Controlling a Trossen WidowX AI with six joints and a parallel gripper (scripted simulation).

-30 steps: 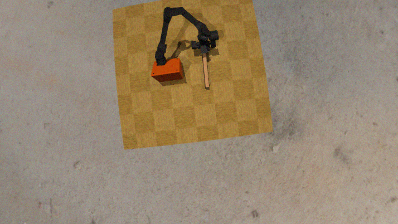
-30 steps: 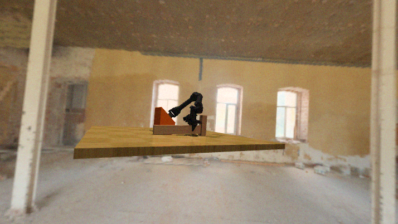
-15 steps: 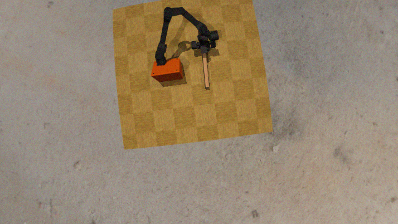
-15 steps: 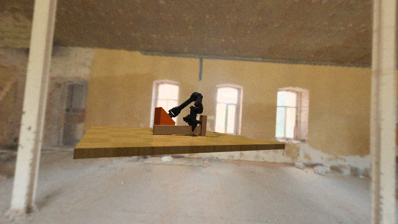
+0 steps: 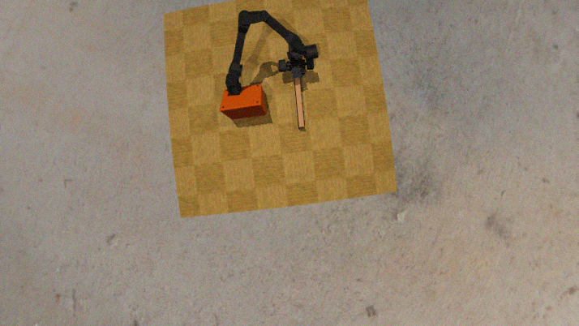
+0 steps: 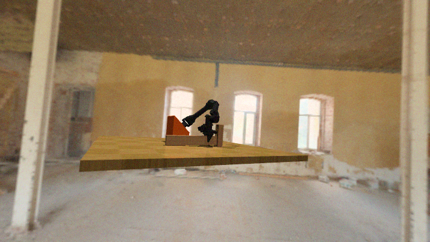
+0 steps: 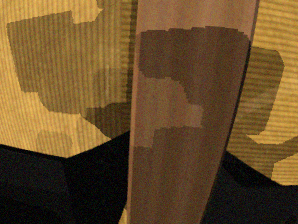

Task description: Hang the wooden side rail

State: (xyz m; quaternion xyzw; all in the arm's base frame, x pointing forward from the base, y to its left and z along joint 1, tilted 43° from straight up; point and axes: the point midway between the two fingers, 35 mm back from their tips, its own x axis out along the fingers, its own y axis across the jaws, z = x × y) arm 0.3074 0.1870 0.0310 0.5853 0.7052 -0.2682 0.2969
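Now: gripper tip 1 cm past the headboard post, 10 cm to the right of it and 5 cm below it.
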